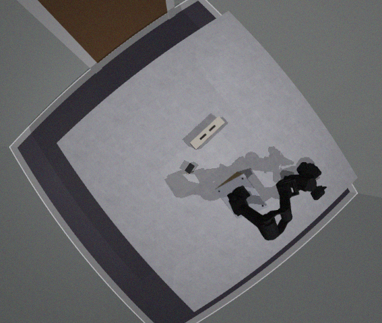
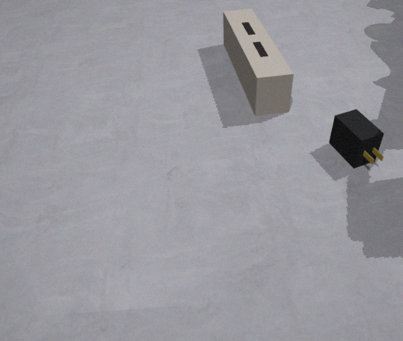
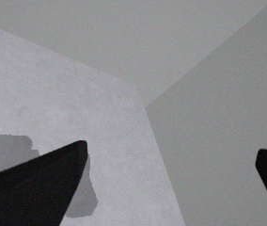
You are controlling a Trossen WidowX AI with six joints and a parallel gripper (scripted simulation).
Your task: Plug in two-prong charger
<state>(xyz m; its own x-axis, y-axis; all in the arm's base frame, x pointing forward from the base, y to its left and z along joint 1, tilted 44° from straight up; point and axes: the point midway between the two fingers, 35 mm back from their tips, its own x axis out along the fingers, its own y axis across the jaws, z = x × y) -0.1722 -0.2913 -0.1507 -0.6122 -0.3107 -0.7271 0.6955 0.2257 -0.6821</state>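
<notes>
My gripper tip is 48 cm to the right of the two-prong charger, 44 cm short of it and 17 cm above it.
</notes>
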